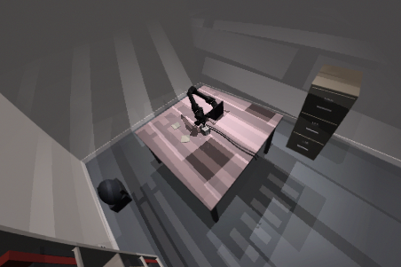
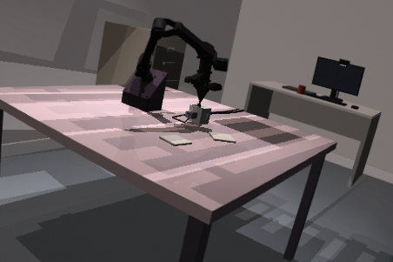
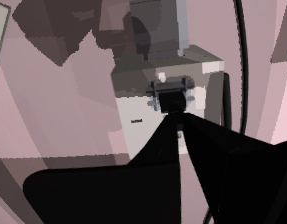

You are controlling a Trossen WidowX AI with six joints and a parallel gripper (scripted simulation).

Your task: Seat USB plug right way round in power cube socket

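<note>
My gripper tip is 2 cm above the dark USB plug.
</note>
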